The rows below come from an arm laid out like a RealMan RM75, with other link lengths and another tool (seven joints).
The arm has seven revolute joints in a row. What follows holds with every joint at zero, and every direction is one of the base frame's. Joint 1 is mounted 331.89 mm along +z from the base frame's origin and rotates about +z. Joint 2 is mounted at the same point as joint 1 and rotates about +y. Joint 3 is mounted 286.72 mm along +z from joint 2 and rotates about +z. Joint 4 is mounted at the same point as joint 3 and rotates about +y. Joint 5 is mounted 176.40 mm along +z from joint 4 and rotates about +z. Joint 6 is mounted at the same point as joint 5 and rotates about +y. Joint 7 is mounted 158.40 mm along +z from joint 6 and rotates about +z. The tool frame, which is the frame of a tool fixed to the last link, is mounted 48.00 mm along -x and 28.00 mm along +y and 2.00 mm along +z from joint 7; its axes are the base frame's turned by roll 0.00, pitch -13.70 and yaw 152.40 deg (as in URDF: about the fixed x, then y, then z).
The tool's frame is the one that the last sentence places.
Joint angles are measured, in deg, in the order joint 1, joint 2, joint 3, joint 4, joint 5, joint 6, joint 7. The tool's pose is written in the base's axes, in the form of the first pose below.
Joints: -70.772 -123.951 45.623 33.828 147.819 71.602 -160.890
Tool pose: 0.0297, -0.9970, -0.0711; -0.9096, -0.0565, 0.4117; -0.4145, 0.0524, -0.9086; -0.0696, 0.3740, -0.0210
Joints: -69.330 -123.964 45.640 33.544 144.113 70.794 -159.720
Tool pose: 0.0697, -0.9973, -0.0231; -0.9067, -0.0730, 0.4155; -0.4160, -0.0080, -0.9093; -0.0695, 0.3729, -0.0219
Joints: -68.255 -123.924 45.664 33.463 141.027 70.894 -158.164
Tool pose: 0.0897, -0.9958, 0.0198; -0.9083, -0.0737, 0.4118; -0.4086, -0.0549, -0.9111; -0.0692, 0.3709, -0.0213
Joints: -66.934 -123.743 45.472 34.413 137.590 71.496 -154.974
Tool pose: 0.0820, -0.9934, 0.0801; -0.9073, -0.0411, 0.4186; -0.4125, -0.1070, -0.9047; -0.0691, 0.3707, -0.0168
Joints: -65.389 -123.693 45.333 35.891 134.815 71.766 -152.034
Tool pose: 0.0707, -0.9889, 0.1307; -0.8998, -0.0067, 0.4362; -0.4305, -0.1485, -0.8903; -0.0711, 0.3718, -0.0122
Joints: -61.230 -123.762 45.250 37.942 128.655 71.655 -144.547
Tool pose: 0.0515, -0.9722, 0.2284; -0.8776, 0.0651, 0.4750; -0.4766, -0.2248, -0.8499; -0.0835, 0.3715, -0.0058
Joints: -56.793 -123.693 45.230 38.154 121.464 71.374 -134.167
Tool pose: 0.0197, -0.9442, 0.3288; -0.8449, 0.1602, 0.5104; -0.5346, -0.2878, -0.7946; -0.1013, 0.3689, -0.0020
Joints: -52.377 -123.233 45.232 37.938 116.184 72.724 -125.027
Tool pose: -0.0112, -0.9188, 0.3946; -0.8152, 0.2369, 0.5285; -0.5791, -0.3157, -0.7516; -0.1244, 0.3622, 0.0027
